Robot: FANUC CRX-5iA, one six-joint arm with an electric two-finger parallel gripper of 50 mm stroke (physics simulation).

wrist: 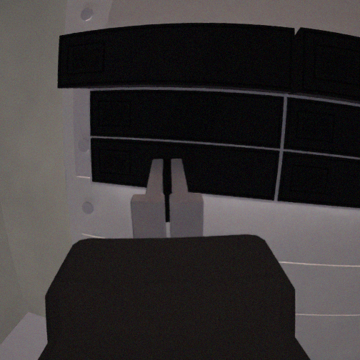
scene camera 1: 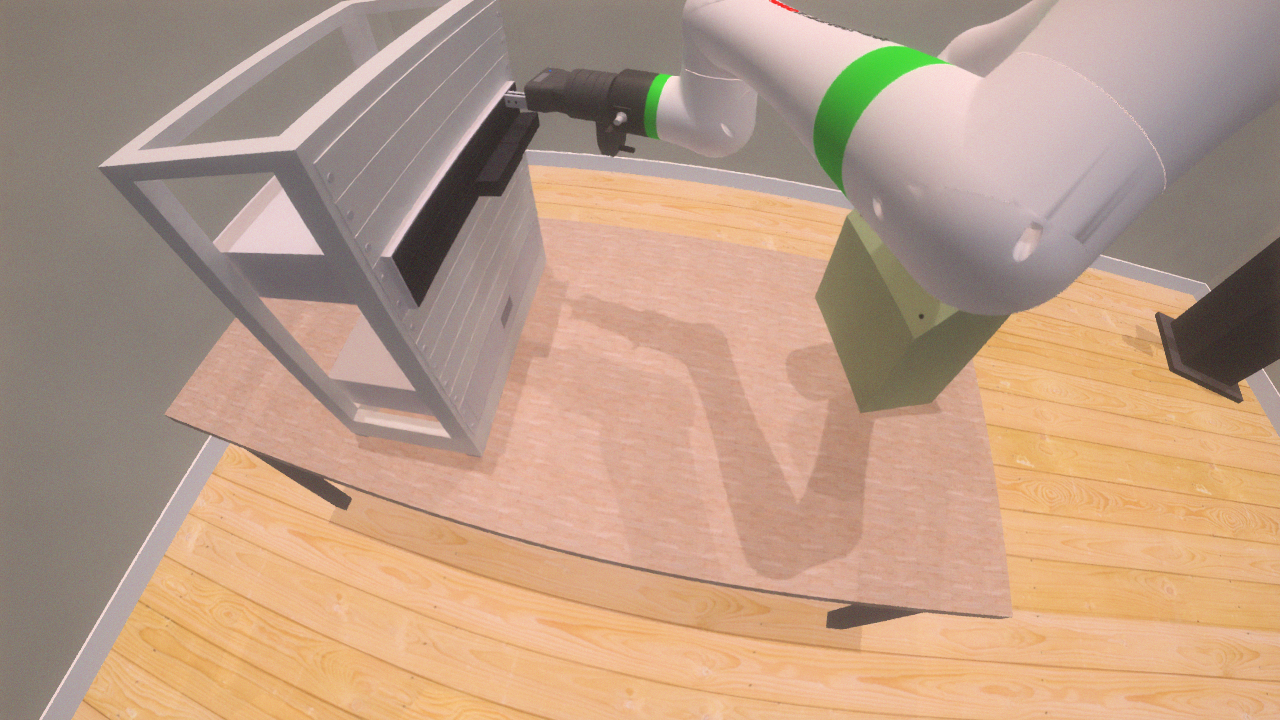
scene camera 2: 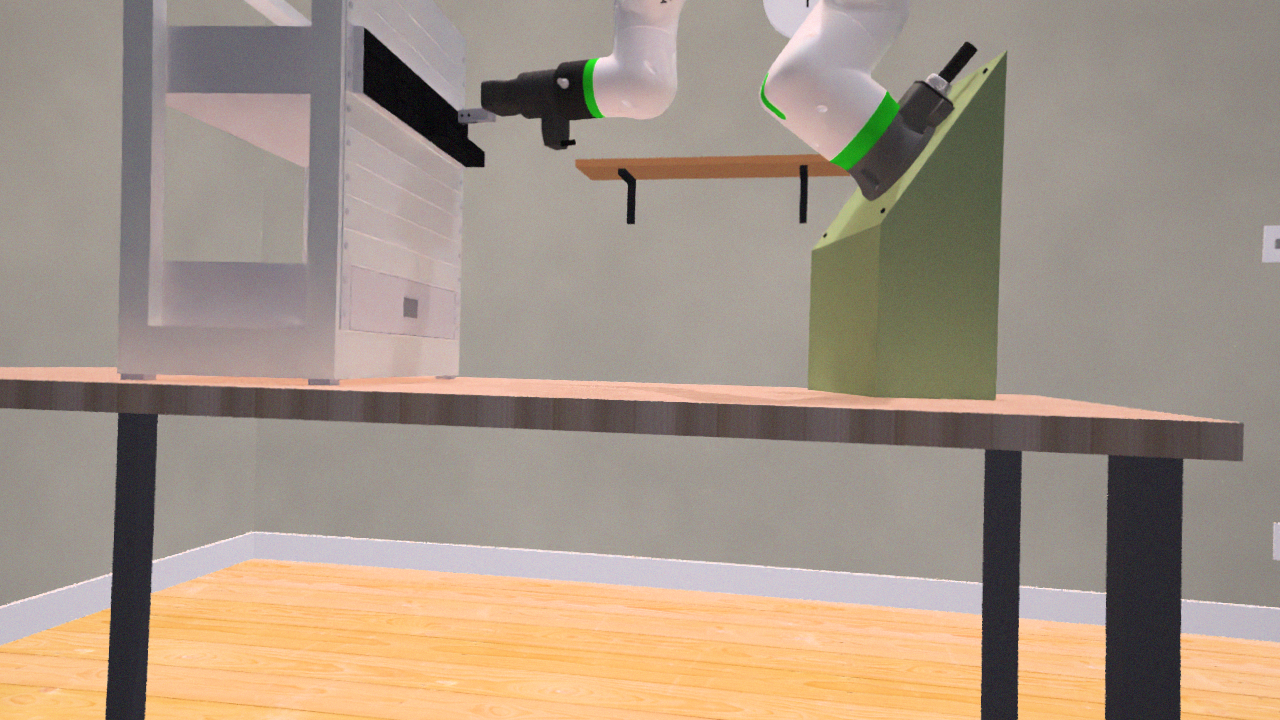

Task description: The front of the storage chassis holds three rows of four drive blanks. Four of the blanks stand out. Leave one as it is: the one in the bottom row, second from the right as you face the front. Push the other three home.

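Note:
The storage chassis stands on the table with its dark blanks facing the arm. The wrist view is upside down, so the bottom row shows at its top. There the bottom-row rightmost blank and the one second from the right stand out. The top-row rightmost blank looks level with the middle-row rightmost blank. My gripper is shut and empty, its tips at or very near the face of the top-row rightmost blank. Any small gap cannot be judged.
The two standing-out blanks form a ledge just below the fingers. The green pedestal carries the arm on the table. A wooden shelf is on the wall behind. A dark post stands at the right.

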